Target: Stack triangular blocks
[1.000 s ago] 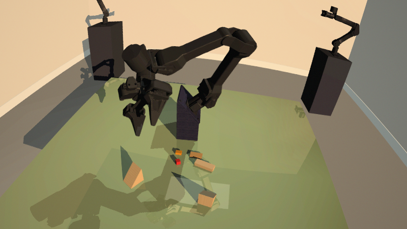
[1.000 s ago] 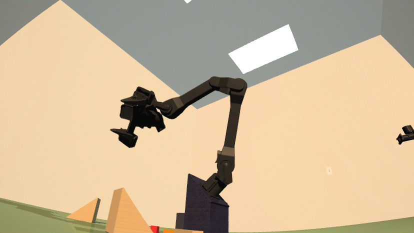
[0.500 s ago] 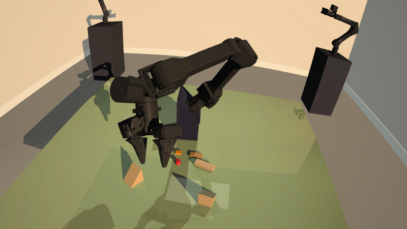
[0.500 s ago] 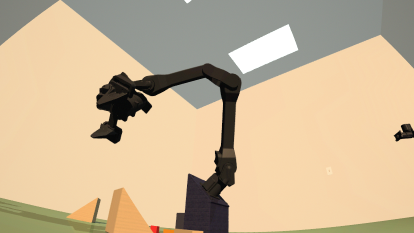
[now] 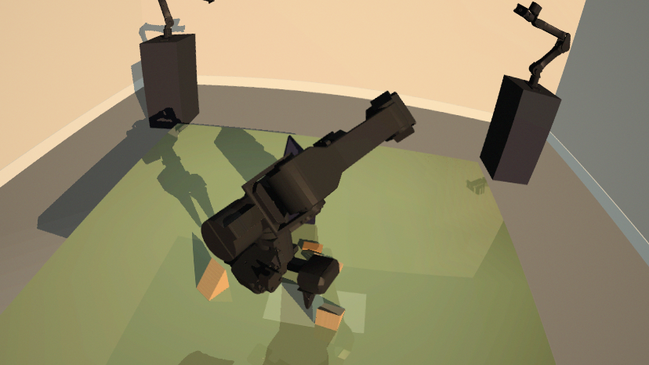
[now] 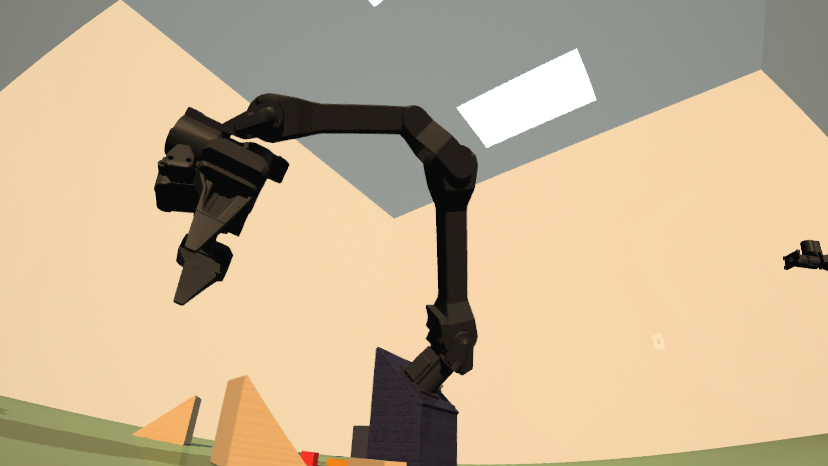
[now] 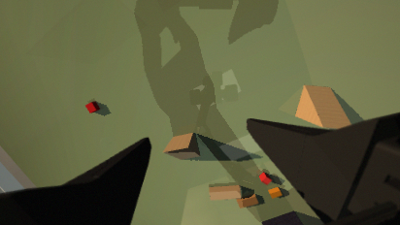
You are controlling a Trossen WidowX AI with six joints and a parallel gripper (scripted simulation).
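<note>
Now: gripper tip 27 cm past the brown block, 3 cm to the right of it and 14 cm above it. Also, from my gripper tip: orange cube 27 cm behind, 4 cm to the right, 14 cm below.
</note>
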